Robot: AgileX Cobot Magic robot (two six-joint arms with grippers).
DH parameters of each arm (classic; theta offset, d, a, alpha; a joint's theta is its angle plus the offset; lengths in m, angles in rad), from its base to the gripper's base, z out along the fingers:
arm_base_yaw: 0 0.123 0 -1.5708
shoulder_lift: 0.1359 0 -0.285 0
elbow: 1.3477 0 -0.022 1.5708
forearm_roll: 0 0.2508 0 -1.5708
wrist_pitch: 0 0 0.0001 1.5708
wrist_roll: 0 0.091 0 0
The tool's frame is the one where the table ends.
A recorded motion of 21 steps. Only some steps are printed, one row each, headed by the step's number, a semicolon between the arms.
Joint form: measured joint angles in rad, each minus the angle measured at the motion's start. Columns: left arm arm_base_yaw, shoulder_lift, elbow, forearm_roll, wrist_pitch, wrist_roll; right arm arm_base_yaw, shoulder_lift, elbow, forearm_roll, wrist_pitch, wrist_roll.
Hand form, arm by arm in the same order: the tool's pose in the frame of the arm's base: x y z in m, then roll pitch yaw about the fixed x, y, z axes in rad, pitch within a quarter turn. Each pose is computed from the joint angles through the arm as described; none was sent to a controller.
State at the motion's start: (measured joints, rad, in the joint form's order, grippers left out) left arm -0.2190 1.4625 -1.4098 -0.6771 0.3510 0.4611; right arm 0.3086 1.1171 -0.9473 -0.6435 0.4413 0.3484
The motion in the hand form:
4: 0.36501 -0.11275 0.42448 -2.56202 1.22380 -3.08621; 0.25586 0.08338 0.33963 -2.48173 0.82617 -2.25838
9: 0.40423 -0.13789 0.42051 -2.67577 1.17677 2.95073; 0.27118 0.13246 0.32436 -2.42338 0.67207 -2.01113
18: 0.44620 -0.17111 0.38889 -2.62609 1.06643 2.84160; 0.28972 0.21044 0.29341 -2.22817 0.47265 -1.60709
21: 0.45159 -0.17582 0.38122 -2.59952 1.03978 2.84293; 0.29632 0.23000 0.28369 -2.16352 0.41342 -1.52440
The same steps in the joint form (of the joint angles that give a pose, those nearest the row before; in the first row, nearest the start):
4: -0.0071 0.1526 -0.2187 -0.0107 0.1546 0.0627; 0.1019 0.1204 -0.0597 0.0493 0.0850 -0.1470
9: -0.0229 0.3495 -0.4838 -0.0252 0.3296 0.0992; 0.2324 0.2544 -0.1325 0.0490 0.0953 -0.2933
18: -0.0484 0.5981 -0.7712 -0.0645 0.5219 0.0893; 0.4053 0.4686 -0.2156 -0.2680 -0.0019 -0.2495
21: -0.0512 0.6356 -0.8084 -0.0751 0.5525 0.0809; 0.4402 0.5348 -0.2438 -0.4419 -0.0165 -0.1514

